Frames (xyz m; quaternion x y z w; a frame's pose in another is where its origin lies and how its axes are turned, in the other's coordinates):
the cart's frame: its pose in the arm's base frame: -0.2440 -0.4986 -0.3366 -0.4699 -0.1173 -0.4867 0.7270
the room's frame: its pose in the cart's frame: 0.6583 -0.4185 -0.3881 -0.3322 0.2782 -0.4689 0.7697
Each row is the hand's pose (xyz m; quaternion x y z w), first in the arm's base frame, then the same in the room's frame.
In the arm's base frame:
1: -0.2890 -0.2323 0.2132 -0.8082 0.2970 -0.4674 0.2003
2: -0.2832 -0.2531 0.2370 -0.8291 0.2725 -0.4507 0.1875
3: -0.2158 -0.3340 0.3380 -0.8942 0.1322 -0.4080 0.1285
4: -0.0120 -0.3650 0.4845 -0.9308 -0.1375 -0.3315 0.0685
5: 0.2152 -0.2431 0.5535 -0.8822 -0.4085 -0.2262 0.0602
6: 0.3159 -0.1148 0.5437 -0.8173 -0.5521 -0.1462 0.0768
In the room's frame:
1: -0.3860 -0.9137 0.2062 -0.3233 -0.4714 0.1596 0.8048
2: -0.3639 -0.8992 0.2245 -0.3122 -0.5012 0.1406 0.7947
3: -0.2976 -0.8308 0.3350 -0.2281 -0.6025 0.0358 0.7640
4: -0.2978 -0.7756 0.5818 -0.0258 -0.7194 -0.1147 0.6846
5: -0.4292 -0.8310 0.8074 0.2151 -0.7757 -0.2094 0.5551
6: -0.5467 -0.9123 0.8867 0.3583 -0.7820 -0.2339 0.4533

